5 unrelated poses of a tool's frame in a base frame.
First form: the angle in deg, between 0 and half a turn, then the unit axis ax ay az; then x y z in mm.
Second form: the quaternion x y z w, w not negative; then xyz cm. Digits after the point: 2 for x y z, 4 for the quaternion.
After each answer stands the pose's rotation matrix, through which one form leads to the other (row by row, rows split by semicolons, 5 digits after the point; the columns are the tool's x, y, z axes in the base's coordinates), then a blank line. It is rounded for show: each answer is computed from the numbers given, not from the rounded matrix.
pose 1, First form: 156.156 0.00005 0.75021 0.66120 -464.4 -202.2 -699.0
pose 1, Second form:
0.0000 0.7340 0.6469 0.2066 -46.44 -20.22 -69.90
-0.91465 -0.26722 0.30333; 0.26736 0.16294 0.94972; -0.30321 0.94976 -0.07759

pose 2, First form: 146.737 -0.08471 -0.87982 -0.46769 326.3 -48.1 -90.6
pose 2, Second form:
-0.0812 -0.8430 -0.4481 0.2862 32.63 -4.81 -9.06
-0.82299 0.39337 -0.40982; -0.11967 0.58519 0.80202; 0.55531 0.70909 -0.43453

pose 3, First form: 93.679 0.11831 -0.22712 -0.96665 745.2 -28.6 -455.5
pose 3, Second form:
0.0863 -0.1657 -0.7051 0.6840 74.52 -2.86 -45.55
-0.04927 0.93607 -0.34836; -0.99326 -0.00927 0.11557; 0.10495 0.35170 0.93021

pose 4, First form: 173.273 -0.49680 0.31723 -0.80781 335.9 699.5 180.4
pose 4, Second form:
-0.4959 0.3167 -0.8064 0.0587 33.59 69.95 18.04
-0.50120 -0.21949 0.83704; -0.40874 -0.79254 -0.45256; 0.76272 -0.56895 0.30750

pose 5, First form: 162.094 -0.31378 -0.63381 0.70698 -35.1 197.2 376.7
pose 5, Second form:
-0.3100 -0.6261 0.6984 0.1556 -3.51 19.72 37.67
-0.75941 0.17076 -0.62780; 0.60549 -0.16759 -0.77801; -0.23806 -0.97096 0.02388

